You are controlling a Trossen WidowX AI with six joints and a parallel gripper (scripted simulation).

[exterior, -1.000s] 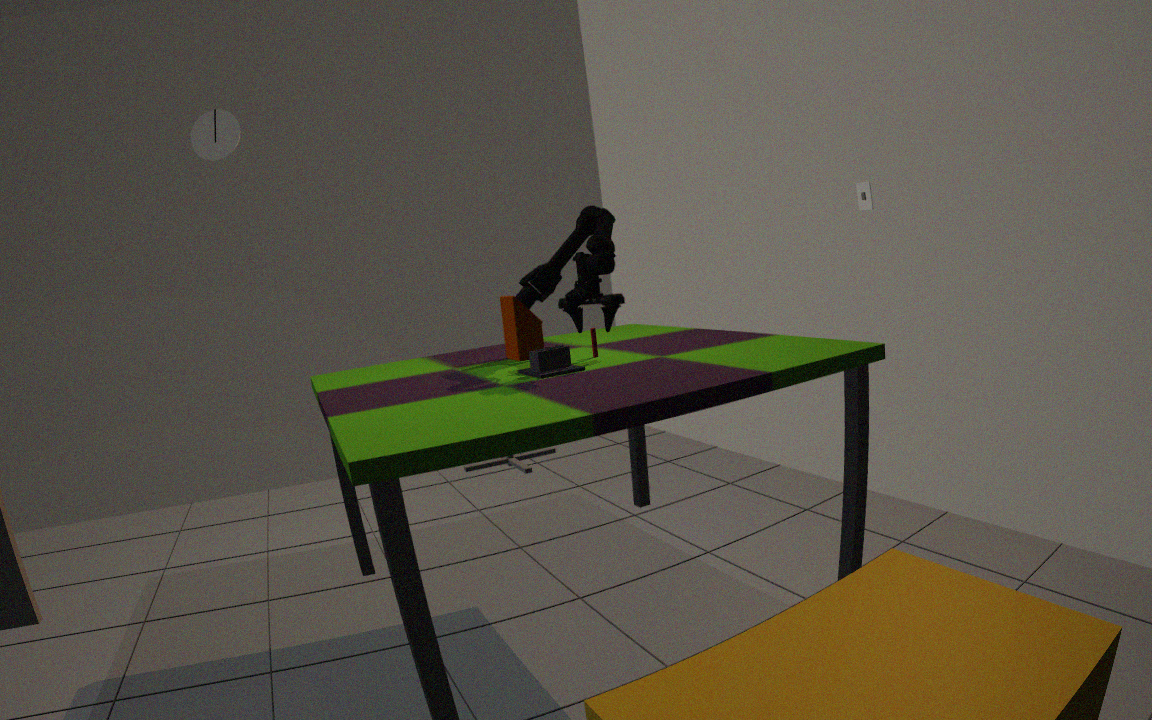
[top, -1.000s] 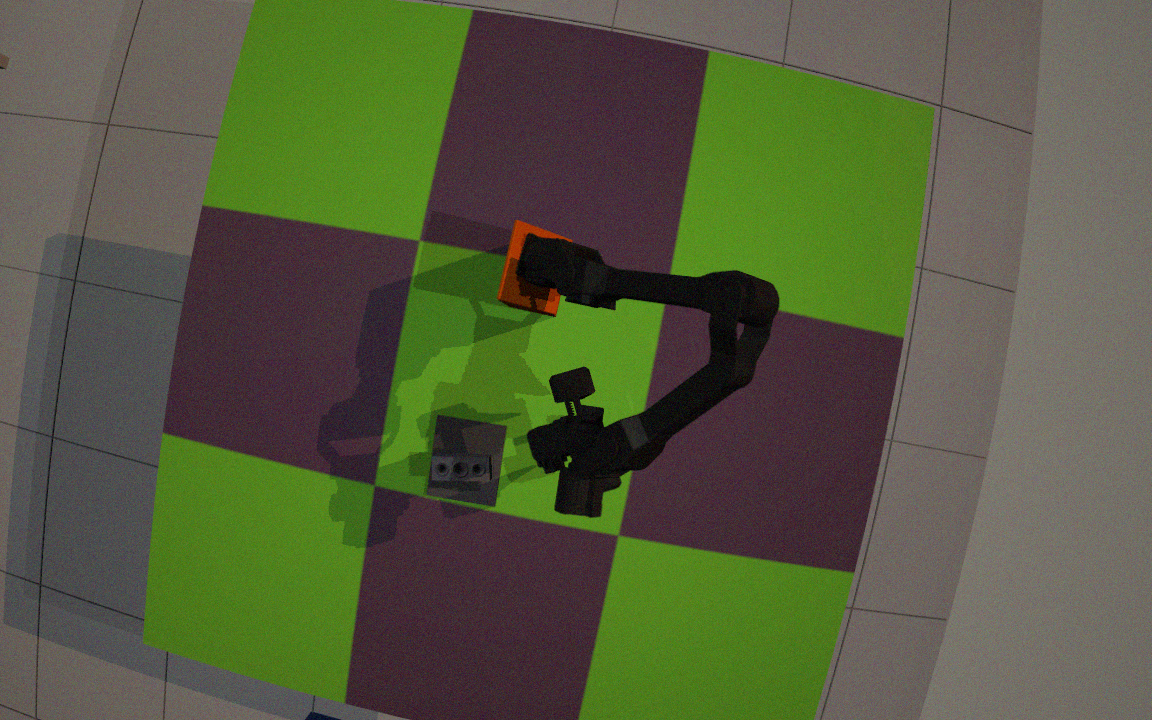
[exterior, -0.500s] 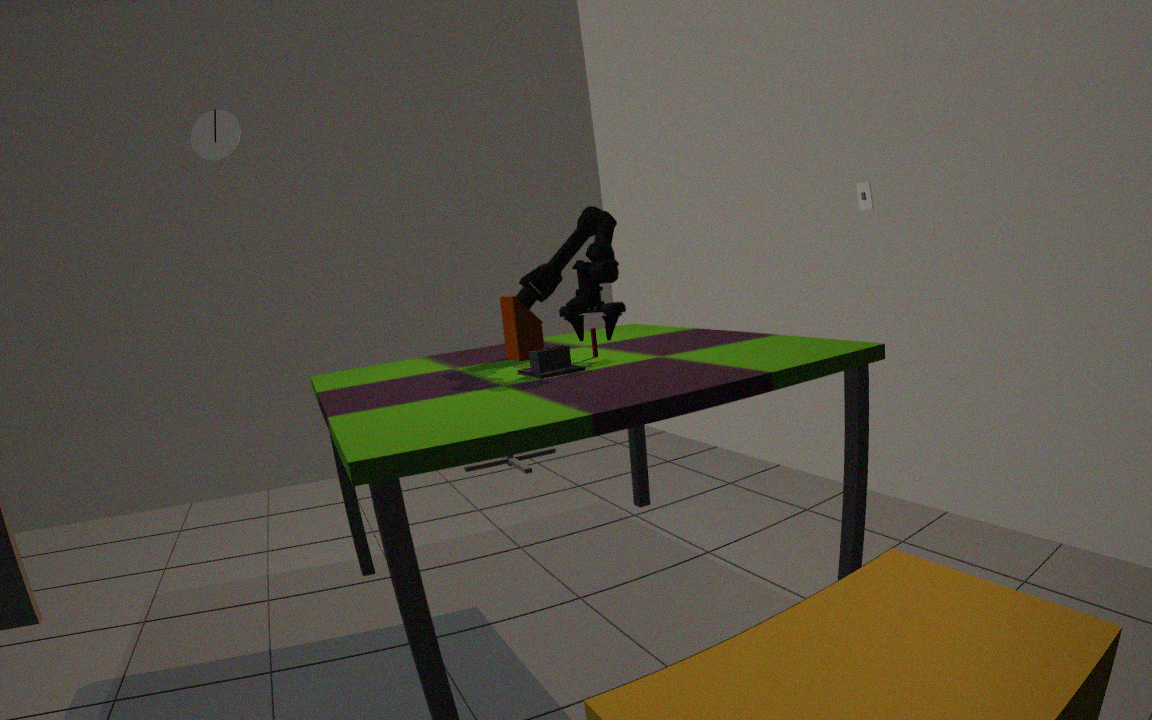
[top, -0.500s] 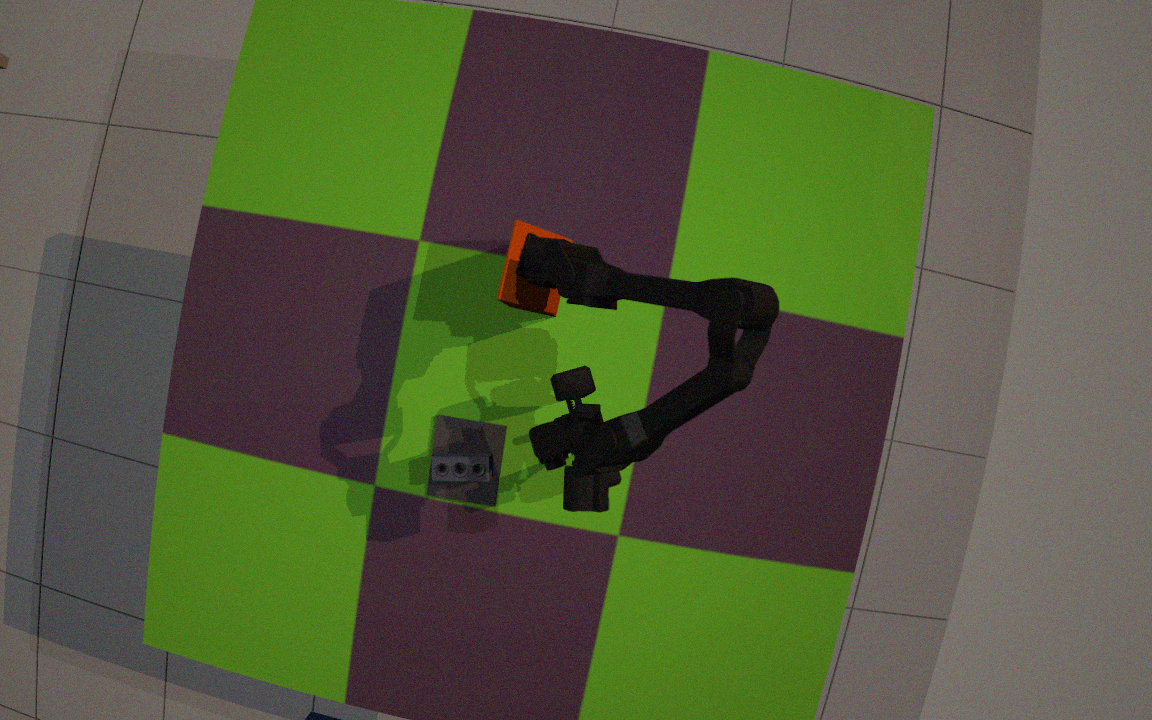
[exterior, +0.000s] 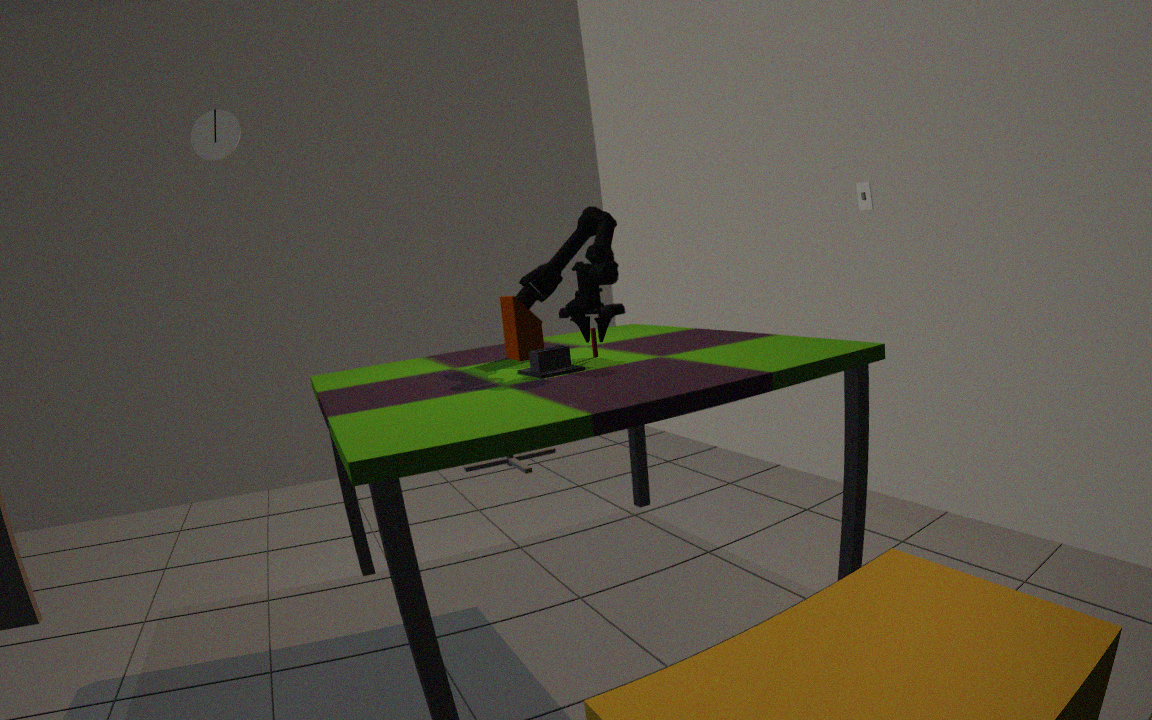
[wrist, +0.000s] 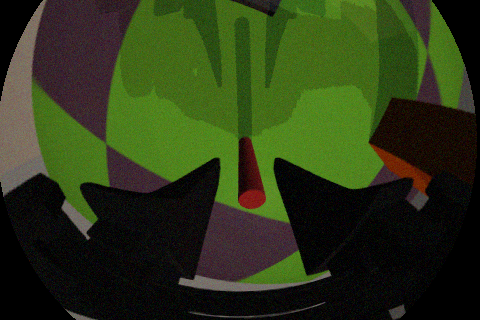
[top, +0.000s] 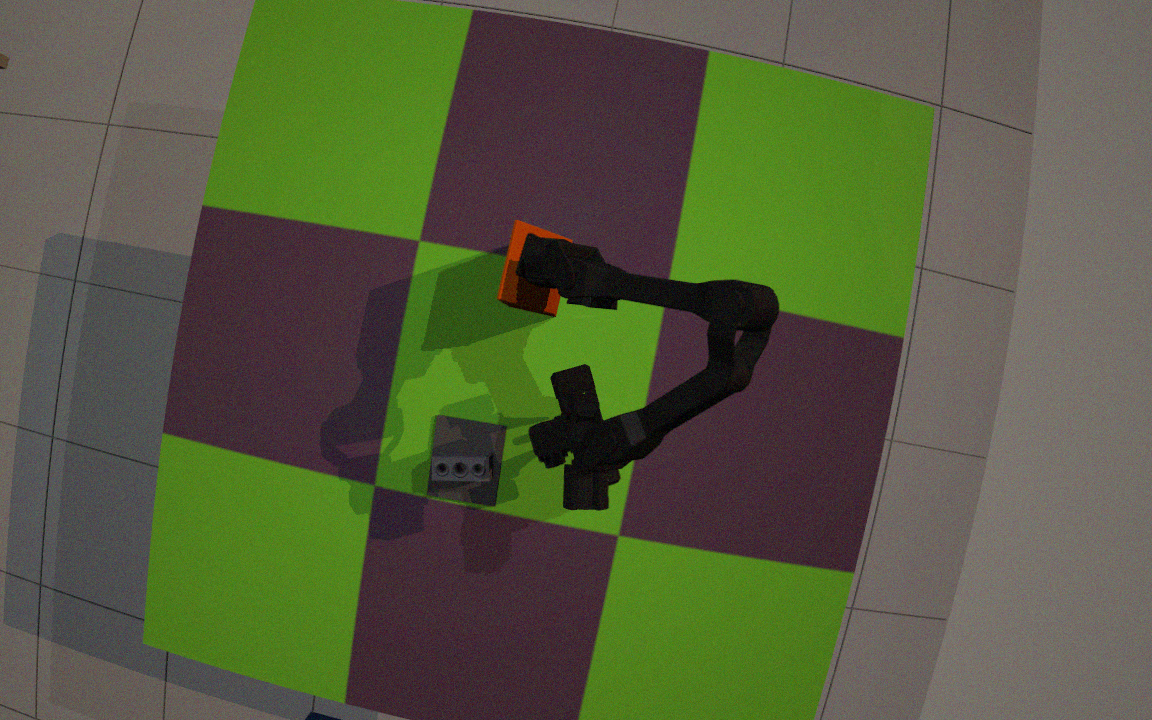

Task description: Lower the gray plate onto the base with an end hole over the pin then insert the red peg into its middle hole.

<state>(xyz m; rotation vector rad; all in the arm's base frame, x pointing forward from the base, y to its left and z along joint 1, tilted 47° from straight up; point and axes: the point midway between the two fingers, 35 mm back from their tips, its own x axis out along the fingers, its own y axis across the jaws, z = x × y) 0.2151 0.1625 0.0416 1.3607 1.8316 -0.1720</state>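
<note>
The plate lies 170 mm to the right of my gripper tip and 130 mm ahead of it. Round my gripper tip: dark square base: 160 mm to the right, 120 mm ahead, 30 mm below; then red peg: right at my gripper tip.
</note>
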